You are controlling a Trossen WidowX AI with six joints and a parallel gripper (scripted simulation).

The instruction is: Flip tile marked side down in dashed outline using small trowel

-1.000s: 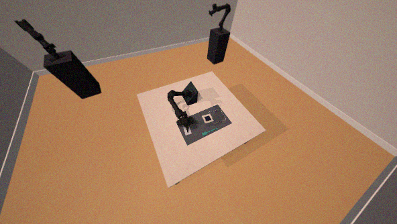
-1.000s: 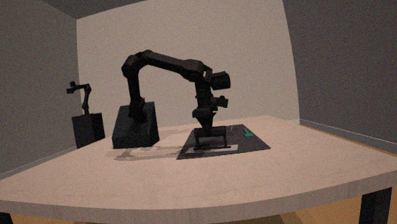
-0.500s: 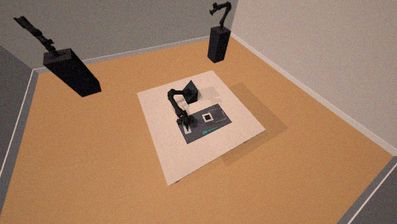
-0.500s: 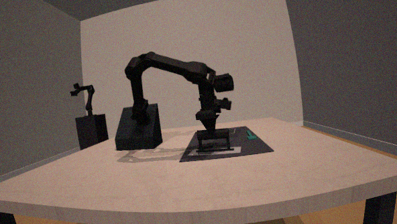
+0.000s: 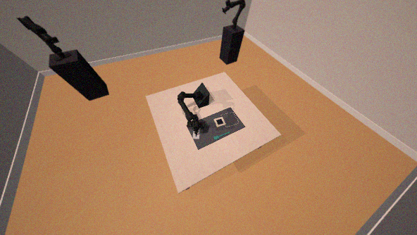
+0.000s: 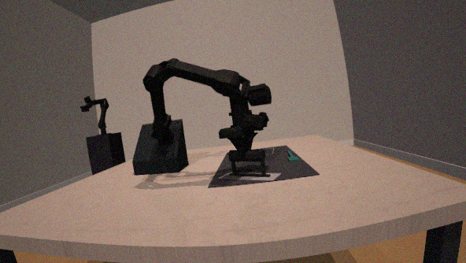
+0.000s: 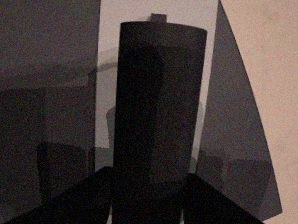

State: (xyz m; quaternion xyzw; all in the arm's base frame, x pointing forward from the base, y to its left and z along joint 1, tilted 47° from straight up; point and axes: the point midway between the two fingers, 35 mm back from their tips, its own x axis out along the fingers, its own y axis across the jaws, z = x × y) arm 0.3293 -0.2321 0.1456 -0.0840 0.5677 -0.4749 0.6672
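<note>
My gripper tip is now 60 mm short of the dark mat, 240 mm to the right of it and 90 mm above it. The rest, counted from my gripper tip: white tile (40 mm ahead, 310 mm to the left, 60 mm below); then teal trowel (200 mm ahead, 210 mm to the left, 60 mm below).
</note>
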